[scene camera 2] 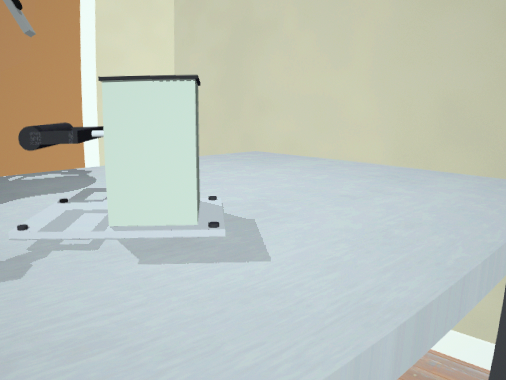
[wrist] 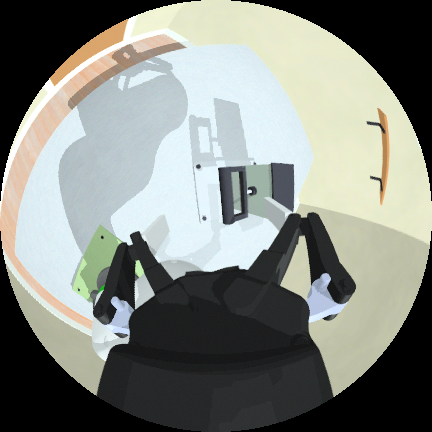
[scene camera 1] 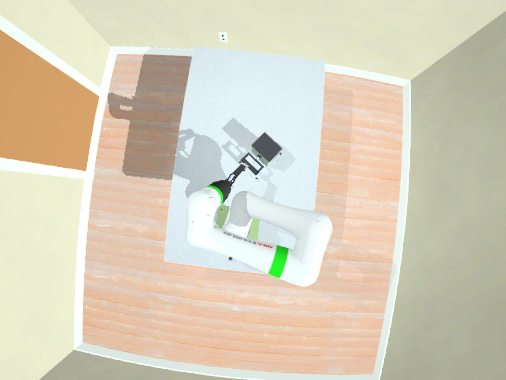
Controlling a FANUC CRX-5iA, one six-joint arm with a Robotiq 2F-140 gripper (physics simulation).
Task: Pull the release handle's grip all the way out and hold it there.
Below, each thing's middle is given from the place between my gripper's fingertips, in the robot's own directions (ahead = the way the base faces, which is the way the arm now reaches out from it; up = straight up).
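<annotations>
There is the base plate (wrist: 205, 173), and as I look at it I find it 19 cm below my hand, 16 cm ahead of it and 8 cm to the right of it.
</annotations>
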